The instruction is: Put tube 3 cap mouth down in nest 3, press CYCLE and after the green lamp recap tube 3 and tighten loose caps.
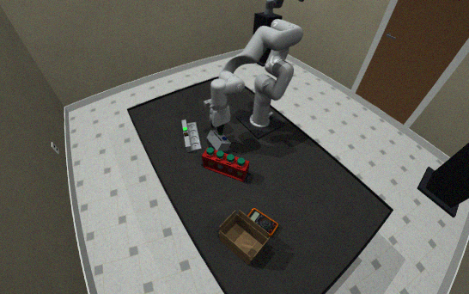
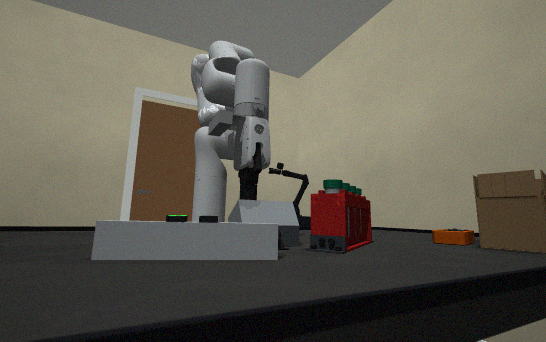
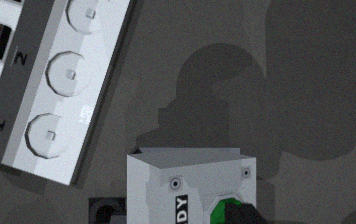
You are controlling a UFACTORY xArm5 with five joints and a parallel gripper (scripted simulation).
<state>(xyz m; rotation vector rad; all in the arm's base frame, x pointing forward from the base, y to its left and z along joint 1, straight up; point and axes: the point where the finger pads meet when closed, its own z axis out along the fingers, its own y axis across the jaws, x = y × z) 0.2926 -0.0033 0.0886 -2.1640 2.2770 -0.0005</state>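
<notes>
The green READY key is 30 mm below my hand. Round my hand: grey key housing: 20 mm ahead, 20 mm to the left, 40 mm below; then blue CYCLE key: 40 mm to the left, 30 mm below; then orange meter: 130 mm ahead, 490 mm to the left, 80 mm below.
</notes>
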